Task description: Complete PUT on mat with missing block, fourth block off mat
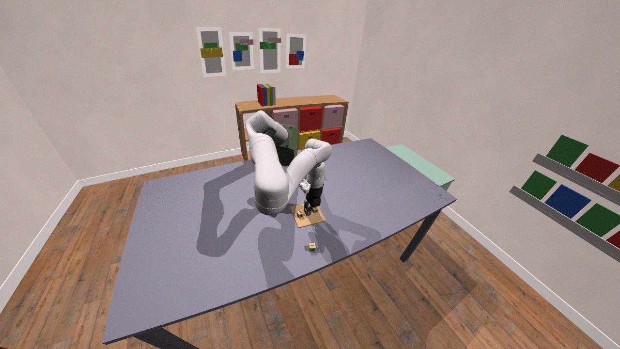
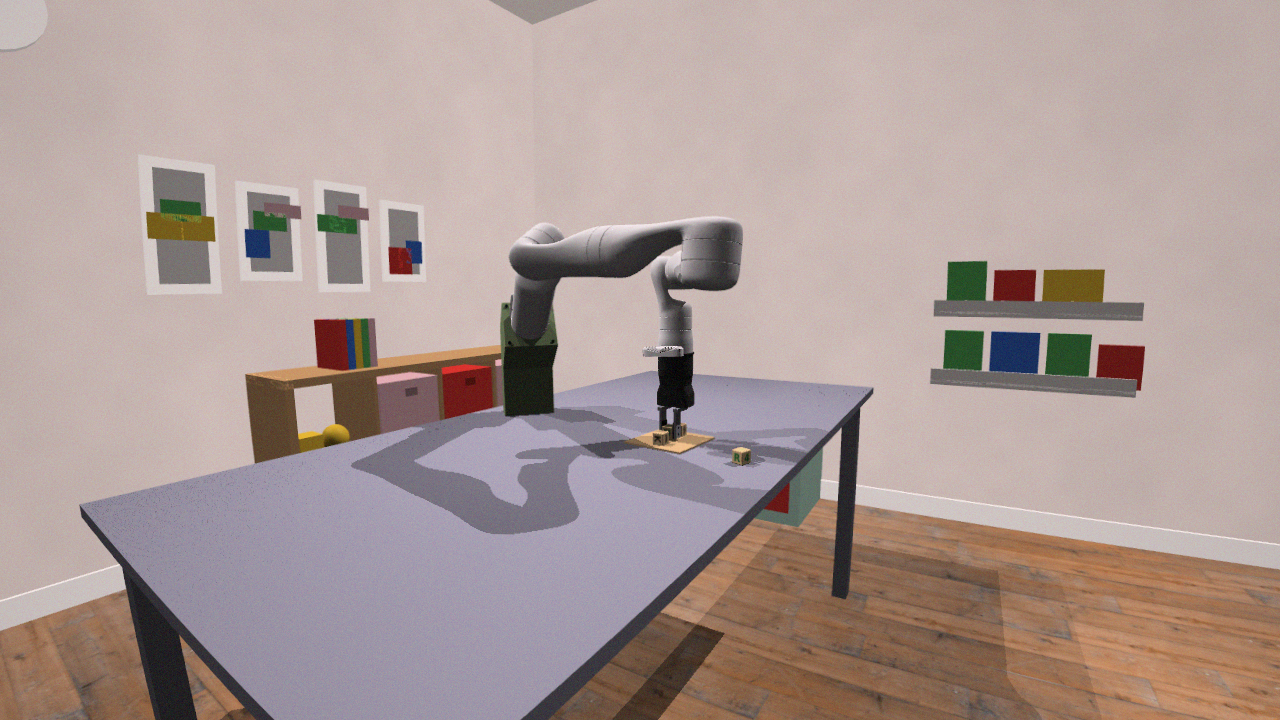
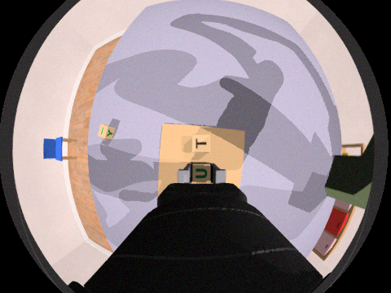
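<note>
My hand is 20 mm above the tan mat. From my hand the other things lie so: T block 40 mm to the right, 10 mm below.
</note>
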